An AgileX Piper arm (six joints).
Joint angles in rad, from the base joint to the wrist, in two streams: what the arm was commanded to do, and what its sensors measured. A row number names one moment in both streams.
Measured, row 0: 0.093 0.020 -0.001 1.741 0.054 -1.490
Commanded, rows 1 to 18: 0.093 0.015 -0.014 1.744 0.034 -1.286; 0.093 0.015 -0.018 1.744 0.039 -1.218; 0.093 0.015 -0.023 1.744 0.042 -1.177; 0.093 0.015 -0.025 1.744 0.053 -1.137; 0.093 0.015 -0.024 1.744 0.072 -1.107; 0.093 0.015 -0.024 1.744 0.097 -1.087; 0.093 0.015 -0.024 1.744 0.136 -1.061; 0.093 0.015 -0.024 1.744 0.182 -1.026; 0.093 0.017 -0.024 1.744 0.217 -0.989; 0.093 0.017 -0.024 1.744 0.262 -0.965; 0.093 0.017 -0.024 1.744 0.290 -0.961; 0.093 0.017 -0.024 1.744 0.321 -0.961; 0.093 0.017 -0.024 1.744 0.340 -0.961; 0.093 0.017 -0.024 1.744 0.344 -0.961; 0.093 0.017 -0.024 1.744 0.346 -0.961; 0.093 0.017 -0.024 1.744 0.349 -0.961; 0.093 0.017 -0.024 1.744 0.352 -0.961; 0.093 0.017 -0.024 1.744 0.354 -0.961
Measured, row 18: 0.093 0.018 -0.016 1.750 0.338 -0.962
